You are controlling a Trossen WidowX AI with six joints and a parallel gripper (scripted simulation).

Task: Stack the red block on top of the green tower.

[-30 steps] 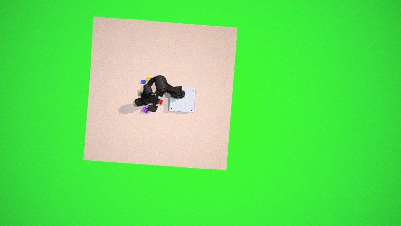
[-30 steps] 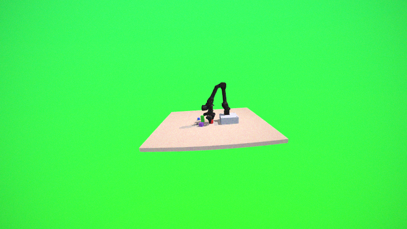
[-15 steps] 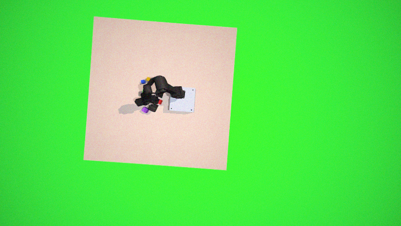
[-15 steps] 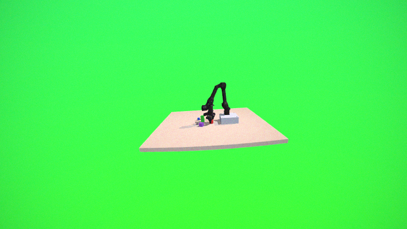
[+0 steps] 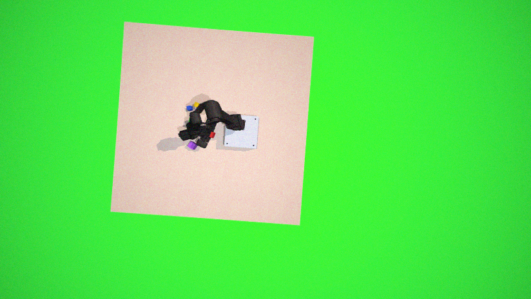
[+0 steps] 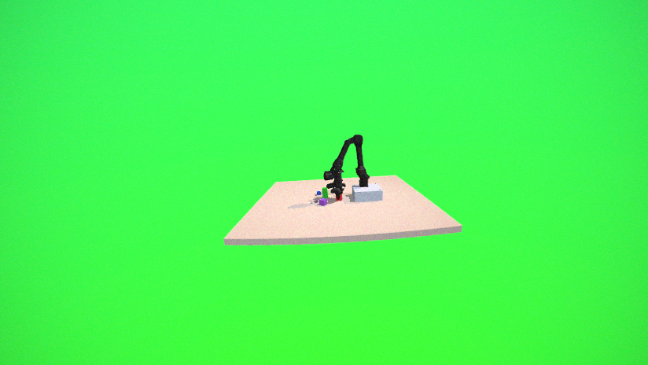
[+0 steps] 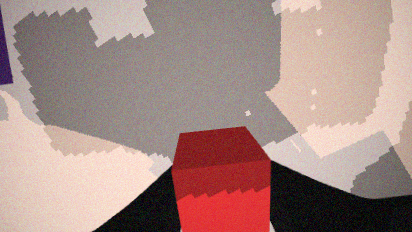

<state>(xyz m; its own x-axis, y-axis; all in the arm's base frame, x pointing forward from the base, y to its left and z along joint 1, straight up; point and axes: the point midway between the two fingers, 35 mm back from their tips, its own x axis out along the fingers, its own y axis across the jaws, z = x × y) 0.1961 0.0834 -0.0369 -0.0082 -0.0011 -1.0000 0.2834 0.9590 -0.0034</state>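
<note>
My gripper tip is now 17 cm short of the blue cube, 16 cm to the left of it and 1 cm below it. The rest, counted from my gripper tip: yellow cube: 12 cm ahead, 18 cm to the right, 1 cm above; then purple cube: 11 cm ahead, 9 cm to the left, 1 cm above; then red block: 1 cm above.
</note>
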